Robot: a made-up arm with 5 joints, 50 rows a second.
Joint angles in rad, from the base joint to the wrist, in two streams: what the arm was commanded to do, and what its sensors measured. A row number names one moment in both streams.
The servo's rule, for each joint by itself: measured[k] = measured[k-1] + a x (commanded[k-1-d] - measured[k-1]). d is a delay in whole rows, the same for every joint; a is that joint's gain. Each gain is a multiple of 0.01, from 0.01 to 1. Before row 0 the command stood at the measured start. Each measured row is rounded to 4 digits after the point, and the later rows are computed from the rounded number. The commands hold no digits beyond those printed.
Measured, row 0:
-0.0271 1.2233 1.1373 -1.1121 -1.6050
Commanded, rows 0 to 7:
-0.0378 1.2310 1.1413 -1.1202 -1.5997
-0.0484 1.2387 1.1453 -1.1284 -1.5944
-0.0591 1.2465 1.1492 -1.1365 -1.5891
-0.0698 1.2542 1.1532 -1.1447 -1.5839
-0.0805 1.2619 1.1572 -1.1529 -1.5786
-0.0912 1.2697 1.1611 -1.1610 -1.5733
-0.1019 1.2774 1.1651 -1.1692 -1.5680
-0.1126 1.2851 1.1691 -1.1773 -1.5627
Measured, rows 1 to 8:
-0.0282 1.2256 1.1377 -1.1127 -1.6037
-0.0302 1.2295 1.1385 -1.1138 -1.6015
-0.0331 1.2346 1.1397 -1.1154 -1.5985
-0.0368 1.2405 1.1412 -1.1175 -1.5950
-0.0412 1.2469 1.1430 -1.1200 -1.5911
-0.0462 1.2537 1.1450 -1.1229 -1.5868
-0.0518 1.2608 1.1472 -1.1261 -1.5823
-0.0579 1.2681 1.1496 -1.1297 -1.5776
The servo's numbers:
d 0
a 0.10 0.30 0.11 0.07 0.24

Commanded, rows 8 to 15:
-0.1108 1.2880 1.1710 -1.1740 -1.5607
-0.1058 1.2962 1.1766 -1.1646 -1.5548
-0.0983 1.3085 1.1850 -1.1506 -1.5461
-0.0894 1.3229 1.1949 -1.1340 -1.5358
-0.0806 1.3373 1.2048 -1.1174 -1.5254
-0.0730 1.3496 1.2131 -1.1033 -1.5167
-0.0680 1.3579 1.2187 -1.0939 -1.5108
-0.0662 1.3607 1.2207 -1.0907 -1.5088
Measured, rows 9 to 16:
-0.0632 1.2741 1.1520 -1.1328 -1.5735
-0.0675 1.2807 1.1547 -1.1350 -1.5690
-0.0706 1.2890 1.1580 -1.1361 -1.5635
-0.0725 1.2992 1.1621 -1.1360 -1.5569
-0.0733 1.3106 1.1668 -1.1347 -1.5493
-0.0733 1.3223 1.1719 -1.1325 -1.5415
-0.0728 1.3330 1.1770 -1.1298 -1.5341
-0.0721 1.3413 1.1818 -1.1271 -1.5280

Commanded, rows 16 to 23:
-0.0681 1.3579 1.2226 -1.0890 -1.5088
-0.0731 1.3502 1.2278 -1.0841 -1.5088
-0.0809 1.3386 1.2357 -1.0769 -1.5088
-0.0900 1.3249 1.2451 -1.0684 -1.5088
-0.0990 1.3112 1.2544 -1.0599 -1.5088
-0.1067 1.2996 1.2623 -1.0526 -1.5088
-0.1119 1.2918 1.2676 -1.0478 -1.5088
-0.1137 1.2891 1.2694 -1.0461 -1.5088
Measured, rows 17 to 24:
-0.0717 1.3463 1.1863 -1.1244 -1.5234
-0.0718 1.3475 1.1909 -1.1216 -1.5199
-0.0727 1.3448 1.1958 -1.1185 -1.5172
-0.0744 1.3388 1.2012 -1.1150 -1.5152
-0.0769 1.3305 1.2071 -1.1111 -1.5137
-0.0799 1.3212 1.2132 -1.1070 -1.5125
-0.0831 1.3124 1.2192 -1.1029 -1.5116
-0.0862 1.3054 1.2247 -1.0989 -1.5109

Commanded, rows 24 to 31:
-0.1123 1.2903 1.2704 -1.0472 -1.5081
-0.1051 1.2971 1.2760 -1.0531 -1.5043
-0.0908 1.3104 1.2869 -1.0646 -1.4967
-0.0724 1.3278 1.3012 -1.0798 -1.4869
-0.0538 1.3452 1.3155 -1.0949 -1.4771
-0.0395 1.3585 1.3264 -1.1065 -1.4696
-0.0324 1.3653 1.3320 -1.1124 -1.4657
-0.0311 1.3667 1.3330 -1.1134 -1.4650
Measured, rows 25 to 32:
-0.0888 1.3009 1.2297 -1.0953 -1.5102
-0.0904 1.2998 1.2348 -1.0923 -1.5088
-0.0904 1.3030 1.2405 -1.0904 -1.5059
-0.0886 1.3104 1.2472 -1.0897 -1.5013
-0.0851 1.3208 1.2547 -1.0901 -1.4955
-0.0805 1.3321 1.2626 -1.0912 -1.4893
-0.0757 1.3421 1.2702 -1.0927 -1.4836
-0.0712 1.3495 1.2771 -1.0941 -1.4791

